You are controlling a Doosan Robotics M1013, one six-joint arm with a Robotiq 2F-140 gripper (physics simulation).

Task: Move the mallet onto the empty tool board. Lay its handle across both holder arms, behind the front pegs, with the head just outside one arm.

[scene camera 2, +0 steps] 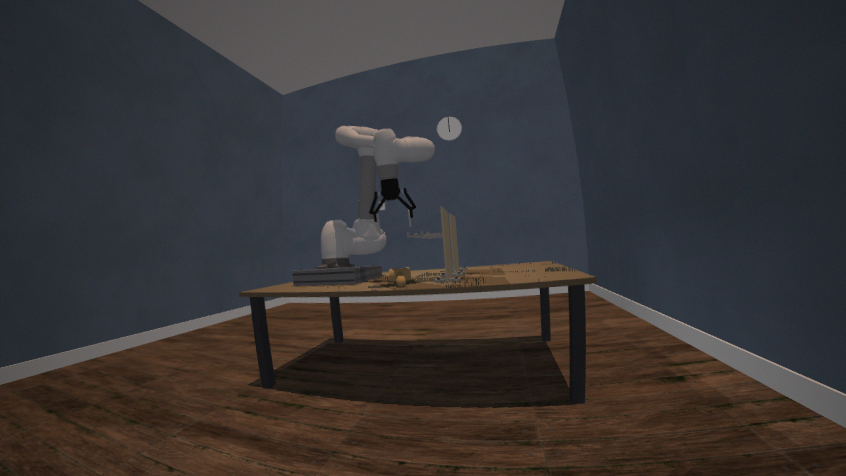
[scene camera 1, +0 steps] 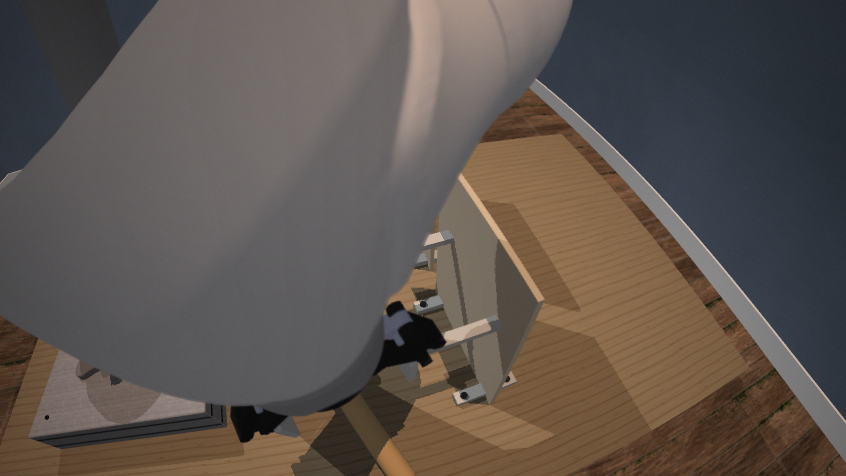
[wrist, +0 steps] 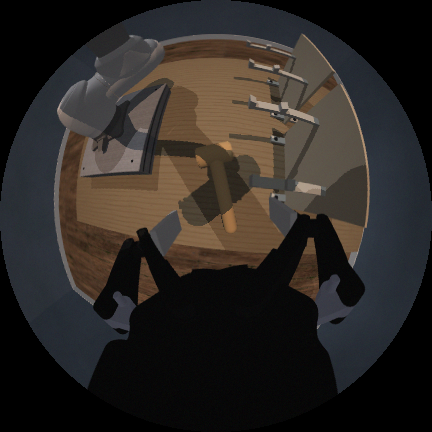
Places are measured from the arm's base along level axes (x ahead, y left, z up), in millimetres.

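Where they show: gripper, fingertip midpoint: (scene camera 2: 395, 228) (wrist: 223, 213); arm's base, link origin: (wrist: 109, 124).
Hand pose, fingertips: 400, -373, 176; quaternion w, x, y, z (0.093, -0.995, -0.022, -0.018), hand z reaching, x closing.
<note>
Things, the pixels of their top centre, and the offset from my fingertips, as dx, dy, dz. "spot": a spot on its surface instead. Level surfaces: height alone.
- mallet, top centre: (scene camera 1: 357, 410) (wrist: 221, 187) (scene camera 2: 399, 269) +2, +45, -184
- second upright tool board, surface spot: (wrist: 311, 62) spot: +271, +365, +22
- wooden table, surface height: dz -247
The mallet (scene camera 1: 378, 438) (scene camera 2: 399, 277) (wrist: 223, 190) lies on the table. In the wrist view its head is up and left of the handle, whose end points toward the gripper. My gripper (scene camera 1: 349, 398) (scene camera 2: 392, 220) (wrist: 223, 213) is open and empty, high above the mallet, with its fingers spread to either side of the handle in the wrist view. The nearer tool board (scene camera 1: 511, 287) (wrist: 340, 135) stands upright to the right with two bare holder arms, one (wrist: 270, 182) close to the right finger and one (wrist: 267, 105) farther off. The arm hides the mallet's head in scene camera 1.
A second upright tool board (wrist: 311, 62) with bare holder arms stands beyond the nearer one. The robot's base plate (scene camera 1: 183, 408) (scene camera 2: 325, 276) (wrist: 145, 150) is left of the mallet. The wooden table (scene camera 1: 591, 236) (scene camera 2: 526, 272) ends near the mallet's handle side in the wrist view.
</note>
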